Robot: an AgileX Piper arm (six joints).
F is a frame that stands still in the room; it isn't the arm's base.
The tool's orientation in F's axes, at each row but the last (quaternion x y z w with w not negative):
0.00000, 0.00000, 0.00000, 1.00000
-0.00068, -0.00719, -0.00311, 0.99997
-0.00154, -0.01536, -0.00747, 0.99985
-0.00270, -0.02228, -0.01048, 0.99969
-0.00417, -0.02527, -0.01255, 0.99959
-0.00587, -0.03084, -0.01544, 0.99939
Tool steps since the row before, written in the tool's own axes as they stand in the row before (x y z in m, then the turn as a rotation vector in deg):
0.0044, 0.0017, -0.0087, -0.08, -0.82, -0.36
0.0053, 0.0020, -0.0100, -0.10, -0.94, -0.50
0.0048, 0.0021, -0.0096, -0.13, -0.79, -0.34
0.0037, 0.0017, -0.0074, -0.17, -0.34, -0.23
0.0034, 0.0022, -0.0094, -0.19, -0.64, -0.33
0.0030, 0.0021, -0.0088, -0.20, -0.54, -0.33
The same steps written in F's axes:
0.0044, 0.0017, -0.0087, -0.08, -0.82, -0.36
0.0055, 0.0020, -0.0099, -0.10, -0.94, -0.50
0.0051, 0.0020, -0.0095, -0.13, -0.79, -0.34
0.0041, 0.0016, -0.0072, -0.17, -0.34, -0.24
0.0039, 0.0020, -0.0092, -0.19, -0.64, -0.33
0.0036, 0.0019, -0.0086, -0.20, -0.54, -0.34

